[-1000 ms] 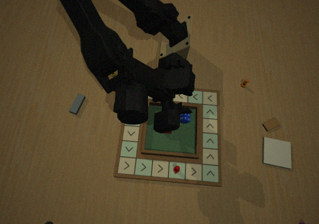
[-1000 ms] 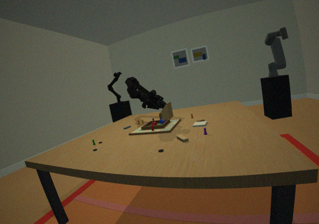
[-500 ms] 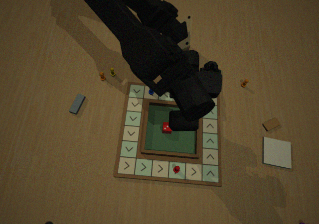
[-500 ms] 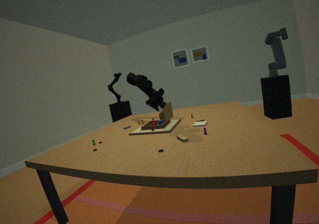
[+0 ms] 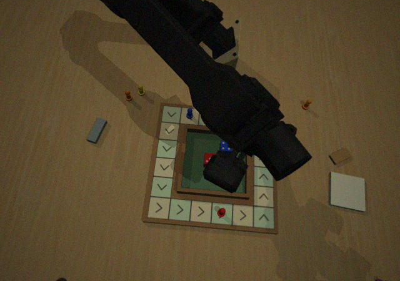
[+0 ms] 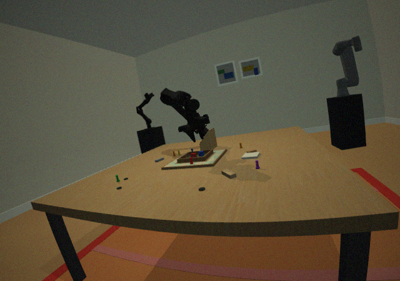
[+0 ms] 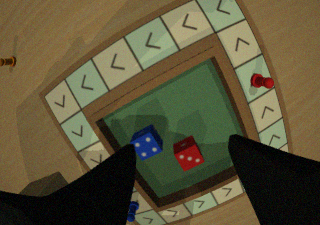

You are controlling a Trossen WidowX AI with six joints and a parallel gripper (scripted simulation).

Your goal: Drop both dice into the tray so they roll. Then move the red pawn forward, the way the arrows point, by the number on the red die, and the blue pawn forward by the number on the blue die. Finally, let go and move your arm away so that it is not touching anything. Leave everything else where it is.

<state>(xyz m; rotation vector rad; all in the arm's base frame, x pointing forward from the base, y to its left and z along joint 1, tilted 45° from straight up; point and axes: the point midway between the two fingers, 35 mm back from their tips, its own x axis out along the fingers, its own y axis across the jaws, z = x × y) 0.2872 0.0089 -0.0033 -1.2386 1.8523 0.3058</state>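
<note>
Right now the red pawn is 10 cm ahead of my gripper tip, 8 cm below it and 3 cm to the right of it. Round my gripper tip: white card (26 cm to the left, 10 cm below, 5 cm ahead); green tray (10 cm below, 4 cm to the right, 2 cm behind); blue pawn (14 cm behind, 9 cm to the right, 8 cm below).
</note>
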